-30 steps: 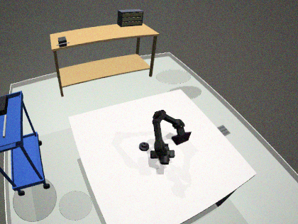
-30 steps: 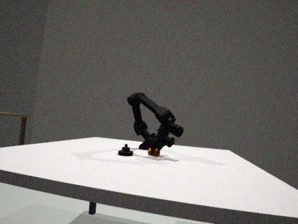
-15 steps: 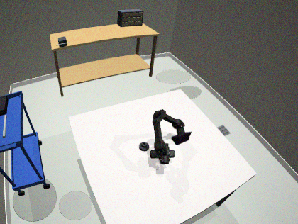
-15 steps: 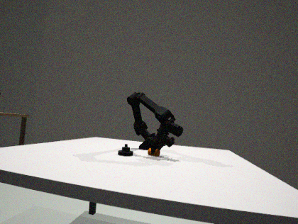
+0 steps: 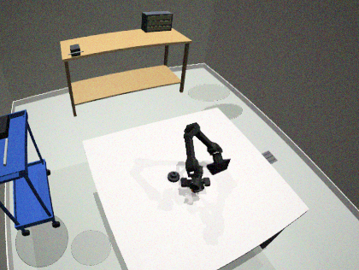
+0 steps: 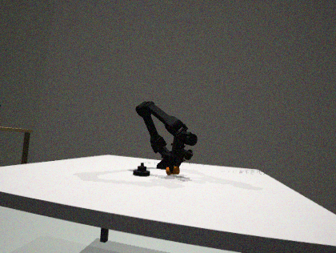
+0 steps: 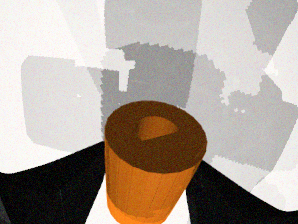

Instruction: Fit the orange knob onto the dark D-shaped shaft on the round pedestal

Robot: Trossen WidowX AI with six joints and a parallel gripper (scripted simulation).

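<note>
The dark round pedestal lies 5 cm ahead of my gripper tip, 16 cm to the right of it and 1 cm above it. From my gripper tip the other things lie so: orange knob (1 cm above).
</note>
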